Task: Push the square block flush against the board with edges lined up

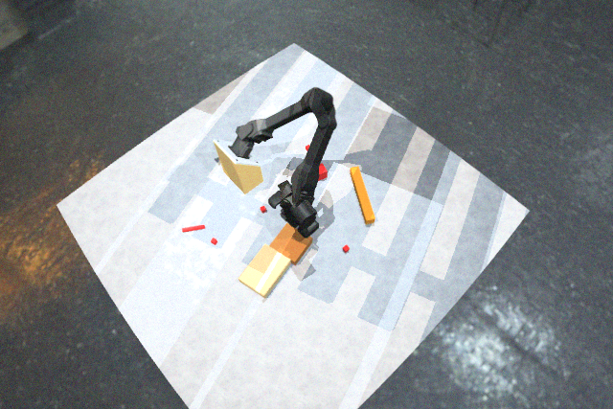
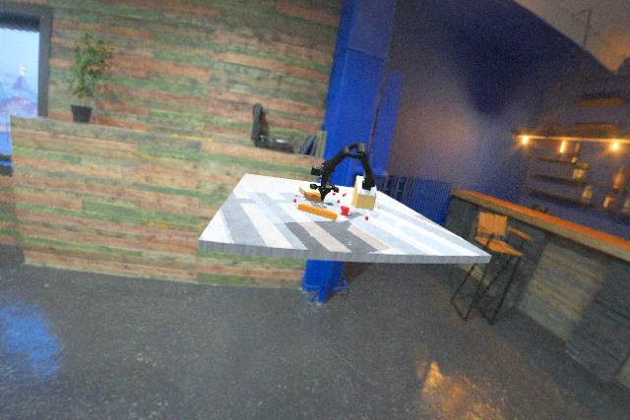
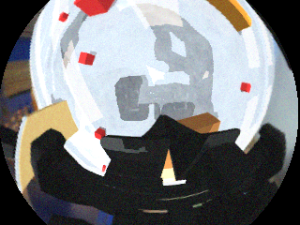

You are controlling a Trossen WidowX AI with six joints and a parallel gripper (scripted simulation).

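My gripper tip is now 50 mm short of the square block, 50 mm to the left of it and 10 mm below it. Also, from my gripper tip: tan flat block: 80 mm ahead, 180 mm to the right, 10 mm above; then board: 60 mm ahead, 250 mm to the left, 10 mm above; then red cube: 110 mm behind, 200 mm to the left, 10 mm above.
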